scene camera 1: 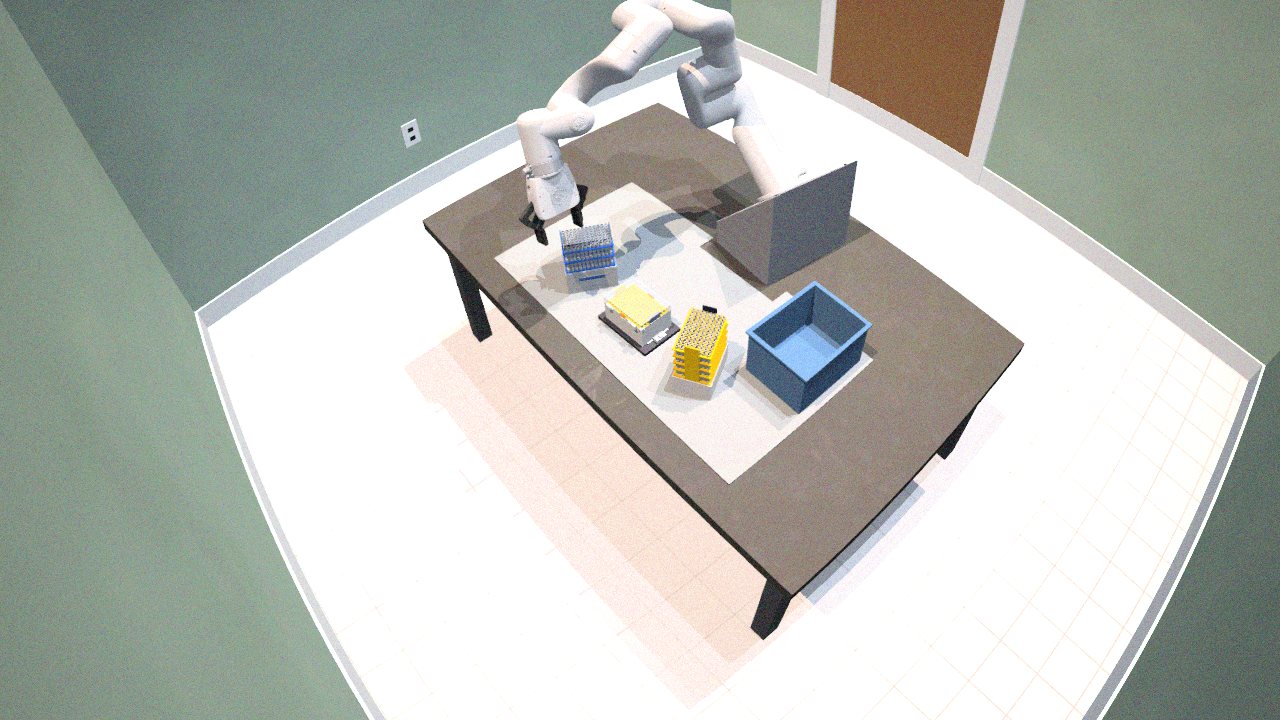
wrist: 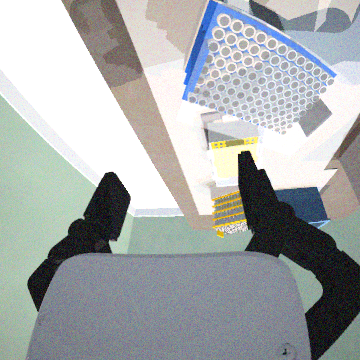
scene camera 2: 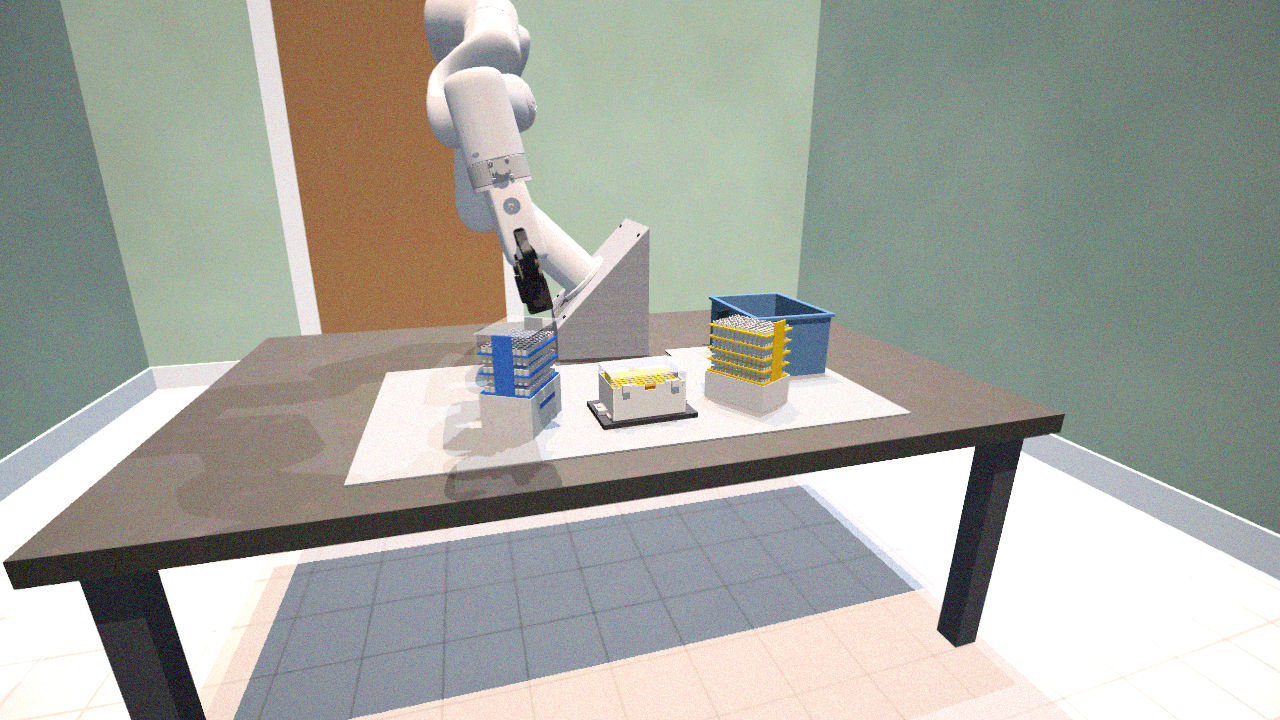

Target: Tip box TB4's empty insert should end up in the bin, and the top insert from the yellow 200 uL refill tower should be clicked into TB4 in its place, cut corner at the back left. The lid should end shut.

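The tip box (scene camera 1: 637, 310) (scene camera 2: 642, 400) (wrist: 231, 162) is white with a yellow insert under a clear lid that looks shut. It sits on a dark base; no TB4 label is readable. The yellow refill tower (scene camera 1: 700, 344) (scene camera 2: 747, 353) (wrist: 229, 211) is a stack of yellow inserts on a white block beside the box. The blue bin (scene camera 1: 776, 368) (scene camera 2: 807, 344) (wrist: 302, 206) stands beyond the tower; its visible floor in scene camera 1 shows no insert. My gripper (scene camera 1: 560, 232) (scene camera 2: 537, 308) (wrist: 176, 176) is open and empty, above and behind the blue tower, away from the tip box.
A blue refill tower (scene camera 1: 588, 250) (scene camera 2: 517, 365) (wrist: 265, 72) stands close to the gripper on a white block, with the tip box between it and the yellow tower. A pale mat (scene camera 1: 733, 447) (scene camera 2: 402, 452) lies under them. The arm's grey wedge mount (scene camera 1: 810, 223) (scene camera 2: 617, 304) stands behind.
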